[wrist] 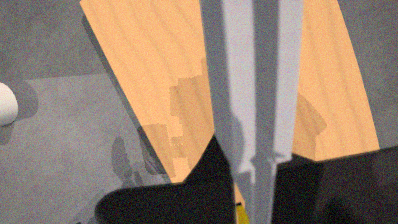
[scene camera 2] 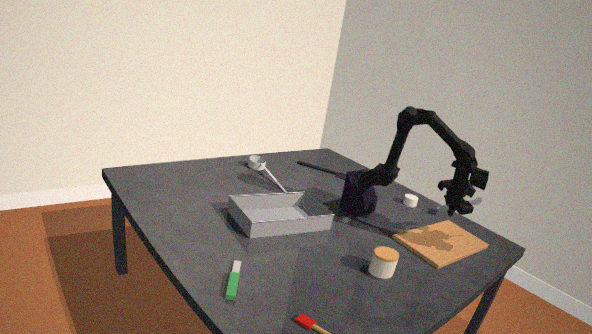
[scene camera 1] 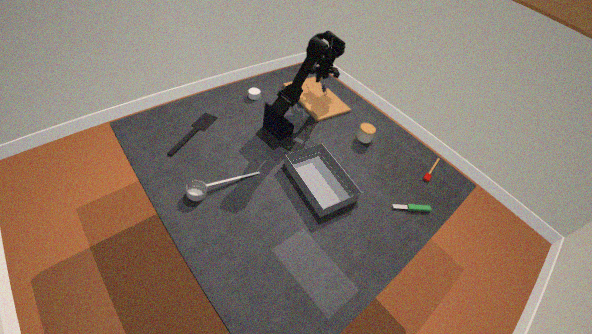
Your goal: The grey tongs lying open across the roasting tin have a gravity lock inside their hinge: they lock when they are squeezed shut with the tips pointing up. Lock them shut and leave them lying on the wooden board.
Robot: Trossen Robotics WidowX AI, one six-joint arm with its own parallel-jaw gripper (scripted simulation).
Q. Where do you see a wooden-lidded jar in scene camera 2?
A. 383, 264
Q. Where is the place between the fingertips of the gripper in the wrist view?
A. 225, 135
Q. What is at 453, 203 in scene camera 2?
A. The gripper.
